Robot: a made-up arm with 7 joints.
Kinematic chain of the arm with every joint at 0, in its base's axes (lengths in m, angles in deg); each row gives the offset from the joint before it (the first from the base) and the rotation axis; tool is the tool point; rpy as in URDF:
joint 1: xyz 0 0 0 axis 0.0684 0.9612 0.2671
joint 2: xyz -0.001 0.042 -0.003 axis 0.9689 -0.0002 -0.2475
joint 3: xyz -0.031 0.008 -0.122 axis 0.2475 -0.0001 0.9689
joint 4: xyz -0.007 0 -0.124 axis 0.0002 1 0
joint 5: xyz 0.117 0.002 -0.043 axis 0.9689 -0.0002 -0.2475
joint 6: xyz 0.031 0 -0.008 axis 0.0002 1 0
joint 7: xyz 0.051 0 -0.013 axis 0.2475 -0.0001 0.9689
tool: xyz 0 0 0 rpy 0 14.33 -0.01
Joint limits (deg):
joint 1: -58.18..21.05
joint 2: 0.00..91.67
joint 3: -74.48..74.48
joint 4: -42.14..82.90
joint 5: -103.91..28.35
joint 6: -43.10..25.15
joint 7: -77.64..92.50
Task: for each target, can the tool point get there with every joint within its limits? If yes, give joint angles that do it. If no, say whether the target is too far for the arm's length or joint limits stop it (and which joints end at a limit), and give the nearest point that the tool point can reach.
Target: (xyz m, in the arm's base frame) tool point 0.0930 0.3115 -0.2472
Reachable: yes | joints -6.49 81.26 -59.30 13.26 -15.12 -3.31 -26.38
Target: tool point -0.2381 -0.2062 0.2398
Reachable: no: joint limits stop it (at a limit: joint 1, joint 2, joint 3, joint 4) | nearest point -0.0480 0.1480 0.1611 | short by 0.410 m
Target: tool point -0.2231 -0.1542 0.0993
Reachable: no: joint limits stop it (at a limit: joint 1, joint 2, joint 3, joint 4, joint 5, joint 6) | nearest point -0.0287 -0.1024 -0.1073 | short by 0.288 m
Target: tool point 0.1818 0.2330 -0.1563
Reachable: yes | joints -10.20 22.05 32.32 -9.73 -17.88 -28.33 -29.64
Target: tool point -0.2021 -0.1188 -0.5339
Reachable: no: too far | nearest point -0.1573 -0.0586 -0.4125 | short by 0.143 m
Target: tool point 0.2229 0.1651 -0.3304
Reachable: yes | joints -24.73 41.15 -44.28 34.60 -30.60 -15.07 3.82
